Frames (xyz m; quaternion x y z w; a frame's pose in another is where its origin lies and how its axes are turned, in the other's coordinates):
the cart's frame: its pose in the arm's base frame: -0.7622 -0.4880 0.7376 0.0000 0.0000 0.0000 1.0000
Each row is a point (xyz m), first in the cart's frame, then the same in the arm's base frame.
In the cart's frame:
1: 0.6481 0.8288 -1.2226
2: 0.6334 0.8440 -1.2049
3: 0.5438 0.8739 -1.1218
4: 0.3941 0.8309 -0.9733
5: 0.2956 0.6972 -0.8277
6: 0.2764 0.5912 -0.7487
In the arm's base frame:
1: -0.1141 0.3408 -0.4850
2: -0.1288 0.3560 -0.4673
3: -0.2184 0.3859 -0.3842
4: -0.3681 0.3429 -0.2357
5: -0.4666 0.2092 -0.0901
6: -0.4858 0.1032 -0.0111

